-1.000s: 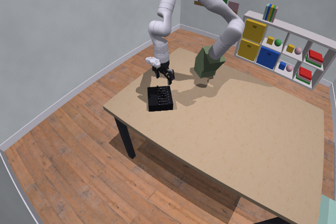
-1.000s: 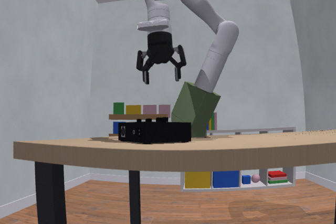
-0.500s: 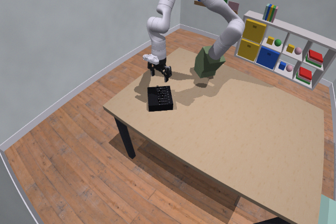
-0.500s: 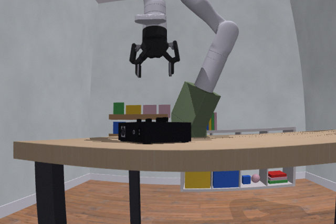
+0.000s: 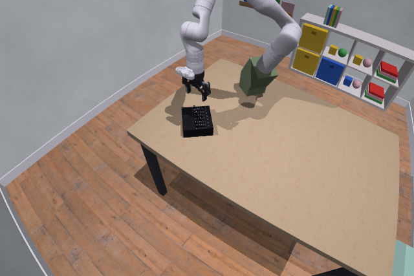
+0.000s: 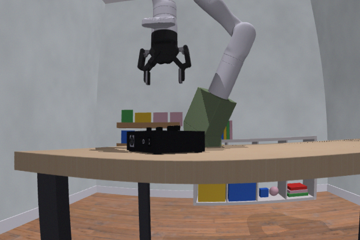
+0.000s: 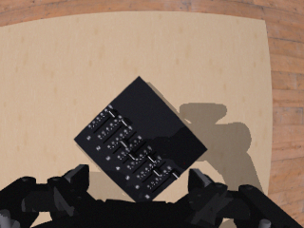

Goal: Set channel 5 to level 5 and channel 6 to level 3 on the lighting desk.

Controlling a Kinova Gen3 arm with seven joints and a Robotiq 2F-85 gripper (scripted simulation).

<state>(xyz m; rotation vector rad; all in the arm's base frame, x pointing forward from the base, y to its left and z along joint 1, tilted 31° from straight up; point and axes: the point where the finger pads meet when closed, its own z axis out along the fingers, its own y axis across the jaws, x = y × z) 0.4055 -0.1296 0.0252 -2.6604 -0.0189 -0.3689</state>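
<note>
Right now my hand is 120 mm above the channel 5 fader, 20 mm to the left of it and 10 mm past it. From my hand the other things lie so: channel 6 fader 120 mm below, 30 mm to the right, 30 mm behind.
</note>
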